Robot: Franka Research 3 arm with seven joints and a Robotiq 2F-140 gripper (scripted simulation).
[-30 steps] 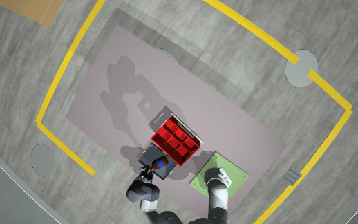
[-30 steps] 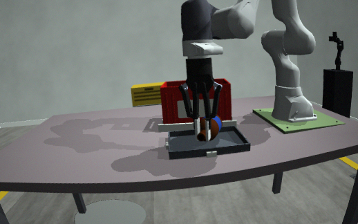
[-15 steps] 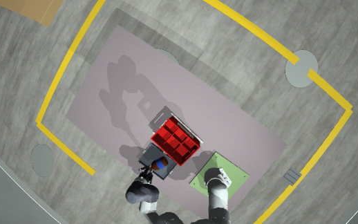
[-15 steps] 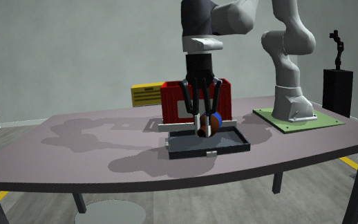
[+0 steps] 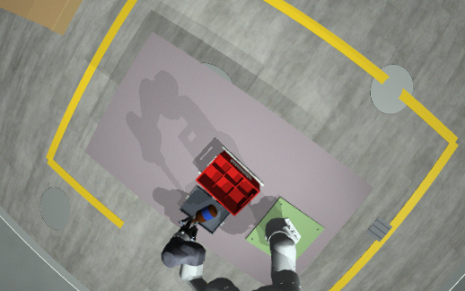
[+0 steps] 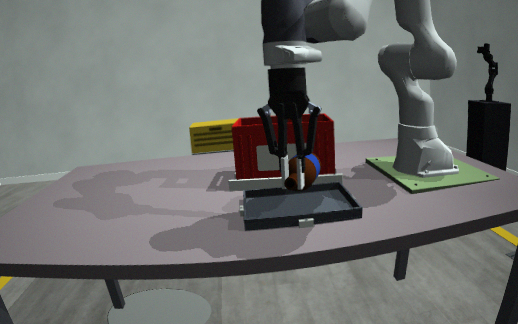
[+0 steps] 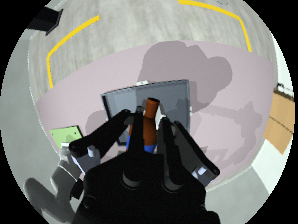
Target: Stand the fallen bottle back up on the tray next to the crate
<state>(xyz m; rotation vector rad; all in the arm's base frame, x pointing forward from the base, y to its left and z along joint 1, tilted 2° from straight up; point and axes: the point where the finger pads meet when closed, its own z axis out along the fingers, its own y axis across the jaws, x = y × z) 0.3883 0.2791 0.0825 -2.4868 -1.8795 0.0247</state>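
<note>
The glass bottle lies 1 cm behind my hand, 5 cm to the right of it and 2 cm below it. Round my hand: tray (1 cm behind, 5 cm to the right, 9 cm below); then red crate (2 cm ahead, 31 cm to the right, 2 cm below).
</note>
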